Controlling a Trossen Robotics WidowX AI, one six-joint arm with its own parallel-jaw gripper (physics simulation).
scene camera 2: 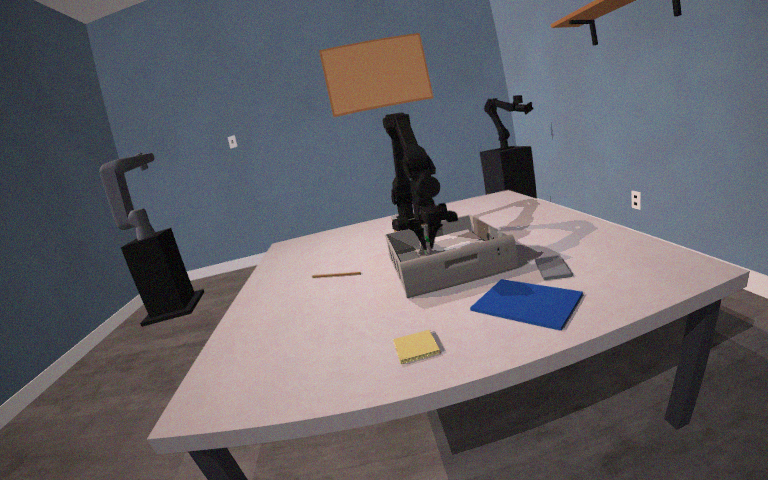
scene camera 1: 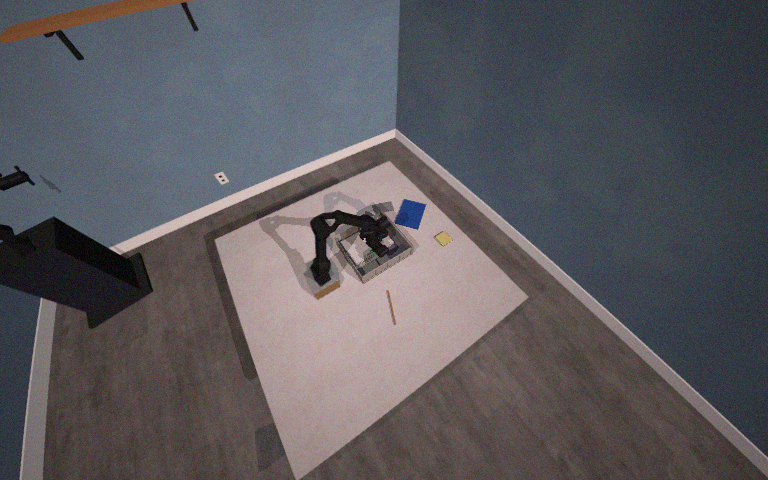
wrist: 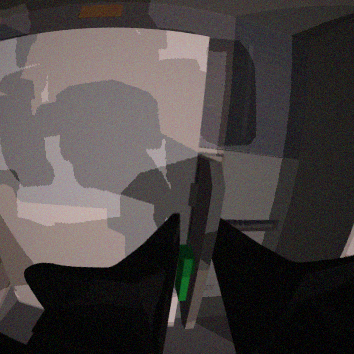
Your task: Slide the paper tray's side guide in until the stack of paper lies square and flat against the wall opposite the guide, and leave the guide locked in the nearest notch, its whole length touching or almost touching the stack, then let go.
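Seen in the pictures: gripper, fingertip midpoint: [scene camera 1: 376, 250] [wrist: 192, 219]; arm's base at its link origin: [scene camera 2: 406, 217] [scene camera 1: 322, 278].
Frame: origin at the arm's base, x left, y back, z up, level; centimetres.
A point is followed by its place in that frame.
Observation:
The grey paper tray [scene camera 1: 387, 267] {x -15.0, y -30.6, z -5.8 cm} [scene camera 2: 487, 259] {x 4.5, y -51.0, z -3.2 cm} stands on the table. The white stack of paper [scene camera 1: 355, 247] {x 5.8, y -25.1, z -4.3 cm} [scene camera 2: 459, 241] {x 6.9, y -30.0, z -4.2 cm} [wrist: 112, 57] {x 0.2, y -42.3, z -4.2 cm} lies flat in it, partly under the arm's shadow. In the wrist view the upright side guide [wrist: 202, 200] {x -4.7, y -33.7, z -1.6 cm} stands at the stack's right edge, close to it at the guide's far end; contact along its near part is hidden. Its green tab [wrist: 185, 277] {x -3.5, y -30.2, z -0.1 cm} [scene camera 2: 427, 237] {x -3.3, y -30.0, z -0.1 cm} is by the left finger. My gripper [wrist: 192, 219] {x -4.4, y -32.0, z -3.0 cm} [scene camera 2: 425, 250] {x -4.4, y -32.0, z -3.0 cm} is down inside the tray, shut on the side guide and tab. The stack's edge at the opposite wall is hard to make out.
On the table [scene camera 2: 294, 362] {x -46.8, y -61.2, z -8.3 cm} are a blue folder [scene camera 1: 410, 213] {x 4.2, y -67.9, z -7.5 cm} [scene camera 2: 526, 304] {x 2.8, y -69.7, z -7.5 cm} and a grey flat object [scene camera 2: 553, 266] {x 19.5, y -59.3, z -7.3 cm} beside the tray, a yellow notepad [scene camera 1: 443, 238] {x -22.5, y -68.8, z -7.3 cm} [scene camera 2: 416, 346] {x -22.7, y -69.9, z -7.3 cm} farther out, and a brown pencil [scene camera 1: 390, 307] {x -32.3, y -17.7, z -7.7 cm} [scene camera 2: 336, 275] {x -31.8, y -18.5, z -7.9 cm} on the tray's other side.

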